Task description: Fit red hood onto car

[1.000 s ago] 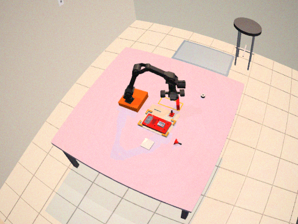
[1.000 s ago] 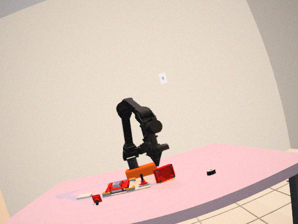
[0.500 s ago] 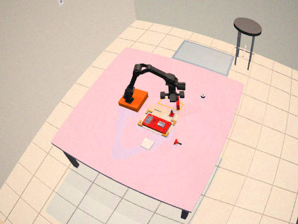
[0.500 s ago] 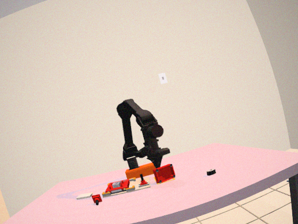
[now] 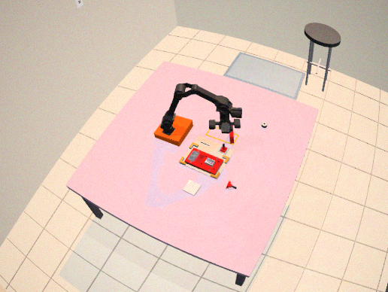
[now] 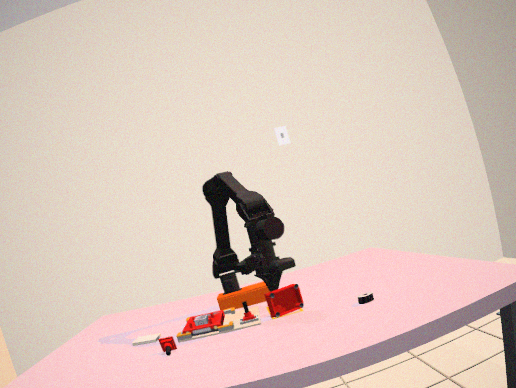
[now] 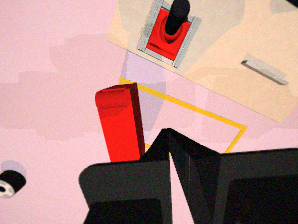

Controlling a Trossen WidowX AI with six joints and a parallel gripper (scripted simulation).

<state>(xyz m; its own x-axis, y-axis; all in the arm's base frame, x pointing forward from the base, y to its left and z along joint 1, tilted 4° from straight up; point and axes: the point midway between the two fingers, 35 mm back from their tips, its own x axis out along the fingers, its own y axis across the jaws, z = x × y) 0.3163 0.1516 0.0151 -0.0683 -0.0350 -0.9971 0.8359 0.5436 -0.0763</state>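
The red hood lies 3 cm ahead of my gripper tip, 2 cm to the left of it and 2 cm below it. Round my gripper tip: white tile: 40 cm to the right, 5 cm below, 2 cm ahead; then black ring: 22 cm to the left, 17 cm ahead, 4 cm below.
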